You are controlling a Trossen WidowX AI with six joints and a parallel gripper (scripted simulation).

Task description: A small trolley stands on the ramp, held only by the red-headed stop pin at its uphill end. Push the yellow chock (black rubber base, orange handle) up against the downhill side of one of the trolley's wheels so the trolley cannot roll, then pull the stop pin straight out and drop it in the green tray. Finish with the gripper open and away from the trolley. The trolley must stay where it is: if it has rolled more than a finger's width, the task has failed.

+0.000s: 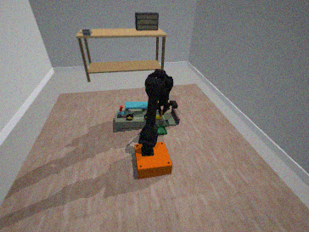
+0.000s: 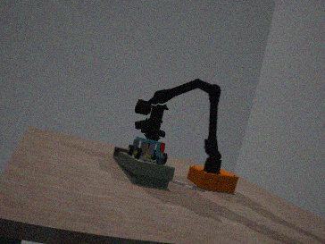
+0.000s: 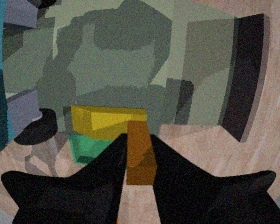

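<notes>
Right now the red-headed stop pin is 1 cm ahead of my gripper tip, 27 cm to the left of it and 4 cm above it. From my gripper tip the other things lie so: green tray: 7 cm behind, 3 cm to the left, 10 cm below; then yellow chock: 2 cm to the left, 1 cm below; then grey-green ramp: 4 cm ahead, 15 cm to the left, 4 cm below.
</notes>
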